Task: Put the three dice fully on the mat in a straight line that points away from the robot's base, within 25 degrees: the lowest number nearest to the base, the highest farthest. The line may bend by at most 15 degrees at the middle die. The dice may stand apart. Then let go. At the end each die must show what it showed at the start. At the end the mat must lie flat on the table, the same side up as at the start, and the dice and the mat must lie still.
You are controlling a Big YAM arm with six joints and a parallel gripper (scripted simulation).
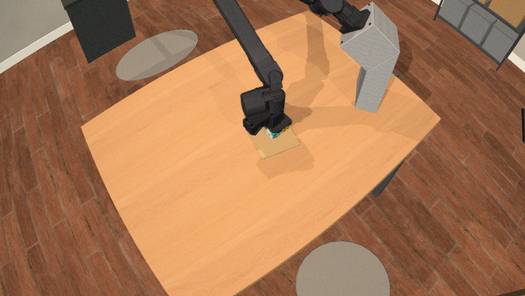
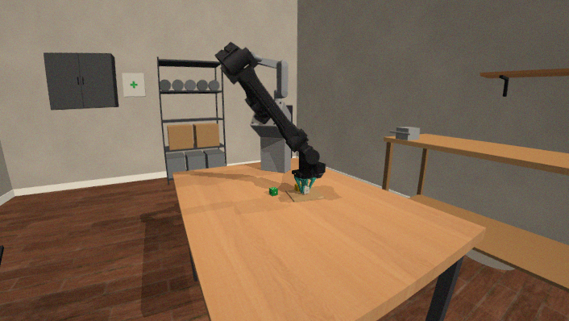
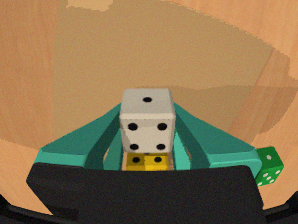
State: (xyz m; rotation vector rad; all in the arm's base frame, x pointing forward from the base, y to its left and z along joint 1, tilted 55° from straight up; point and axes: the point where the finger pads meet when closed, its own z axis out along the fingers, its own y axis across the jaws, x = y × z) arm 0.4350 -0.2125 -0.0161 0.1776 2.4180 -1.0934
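My hand is right at the white die. The rest, counted from my hand: yellow die: 4 cm behind, 2 cm to the left; green die: 10 cm behind, 9 cm to the right; tan mat: 2 cm below.
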